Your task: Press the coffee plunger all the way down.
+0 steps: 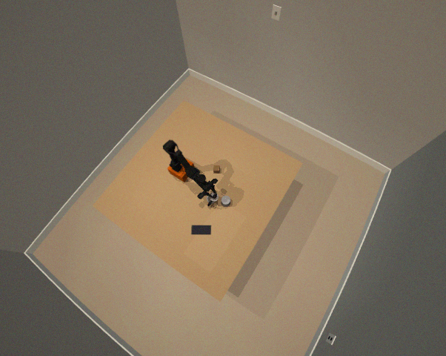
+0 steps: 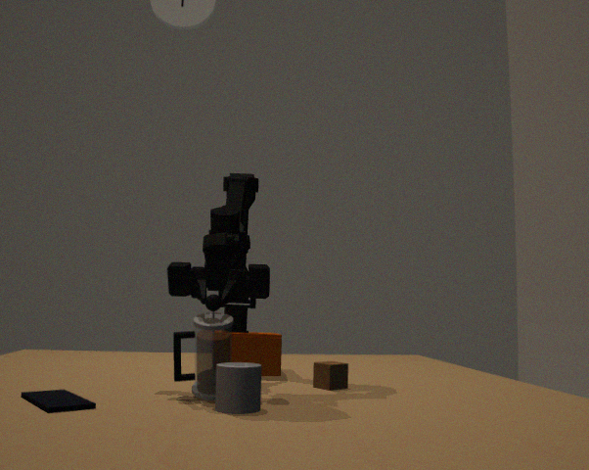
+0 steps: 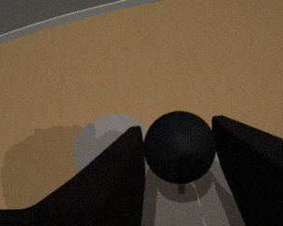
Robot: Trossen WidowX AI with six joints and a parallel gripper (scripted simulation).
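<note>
Now: the glass coffee press 3 cm behind my gripper tip, 1 cm to the right of it and 8 cm below it.
</note>
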